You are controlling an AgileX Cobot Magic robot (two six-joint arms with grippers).
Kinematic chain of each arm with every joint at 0, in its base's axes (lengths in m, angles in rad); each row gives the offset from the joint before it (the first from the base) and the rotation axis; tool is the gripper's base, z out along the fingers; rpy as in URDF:
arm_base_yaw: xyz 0 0 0.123 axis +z
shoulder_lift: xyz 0 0 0 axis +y
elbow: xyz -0.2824 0 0.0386 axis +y
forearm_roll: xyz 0.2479 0 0.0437 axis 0.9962 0 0.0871
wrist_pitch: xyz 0 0 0 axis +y
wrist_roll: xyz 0.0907 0 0.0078 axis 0.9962 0 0.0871
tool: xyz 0 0 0 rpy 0 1.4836 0
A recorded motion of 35 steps. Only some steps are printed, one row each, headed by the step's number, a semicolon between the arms.
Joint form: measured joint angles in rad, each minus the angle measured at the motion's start. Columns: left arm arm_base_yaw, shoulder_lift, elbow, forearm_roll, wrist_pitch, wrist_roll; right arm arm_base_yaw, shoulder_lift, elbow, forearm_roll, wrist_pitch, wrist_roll.
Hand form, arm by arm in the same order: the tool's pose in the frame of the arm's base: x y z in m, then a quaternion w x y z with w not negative. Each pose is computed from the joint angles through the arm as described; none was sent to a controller.
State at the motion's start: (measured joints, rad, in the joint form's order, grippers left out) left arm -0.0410 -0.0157 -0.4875 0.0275 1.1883 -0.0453; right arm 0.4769 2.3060 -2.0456 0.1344 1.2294 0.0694
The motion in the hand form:
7: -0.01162 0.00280 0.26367 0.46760 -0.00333 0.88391 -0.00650; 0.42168 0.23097 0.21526 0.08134 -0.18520 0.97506 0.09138
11: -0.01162 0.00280 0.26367 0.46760 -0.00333 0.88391 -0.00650; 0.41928 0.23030 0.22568 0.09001 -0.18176 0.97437 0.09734
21: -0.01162 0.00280 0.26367 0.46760 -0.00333 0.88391 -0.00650; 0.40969 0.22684 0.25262 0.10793 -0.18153 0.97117 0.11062
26: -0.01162 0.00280 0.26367 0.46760 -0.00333 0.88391 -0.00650; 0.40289 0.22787 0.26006 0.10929 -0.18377 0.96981 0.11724
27: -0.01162 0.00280 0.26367 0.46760 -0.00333 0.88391 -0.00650; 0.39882 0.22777 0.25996 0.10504 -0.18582 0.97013 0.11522
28: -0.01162 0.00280 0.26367 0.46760 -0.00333 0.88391 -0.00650; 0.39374 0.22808 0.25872 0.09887 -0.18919 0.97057 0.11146
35: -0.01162 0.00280 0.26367 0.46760 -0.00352 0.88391 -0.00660; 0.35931 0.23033 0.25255 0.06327 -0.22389 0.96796 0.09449
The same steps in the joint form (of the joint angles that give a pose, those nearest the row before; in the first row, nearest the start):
7: 0.0000 0.0000 0.0000 0.0000 0.0000 0.0000; 0.0000 -0.0400 0.0000 0.0016 0.0014 0.0000
11: 0.0000 0.0000 0.0000 0.0000 0.0000 0.0000; 0.0000 -0.0629 0.0023 0.0075 0.0014 0.0066
21: 0.0000 0.0000 0.0000 0.0000 0.0000 0.0000; 0.0000 -0.1308 0.0213 0.0228 0.0079 0.0066
26: 0.0000 0.0000 0.0000 0.0000 0.0000 0.0000; 0.0067 -0.1590 0.0426 0.0340 0.0079 0.0066
27: 0.0000 0.0000 0.0000 0.0000 0.0000 0.0000; 0.0110 -0.1722 0.0649 0.0320 0.0079 0.0066
28: 0.0000 0.0000 0.0000 0.0000 0.0000 0.0000; 0.0176 -0.1863 0.0926 0.0275 0.0079 0.0066
35: 0.0000 0.0000 0.0000 0.0000 0.0000 -0.0004; 0.0633 -0.2771 0.2627 0.0143 0.0060 -0.0204

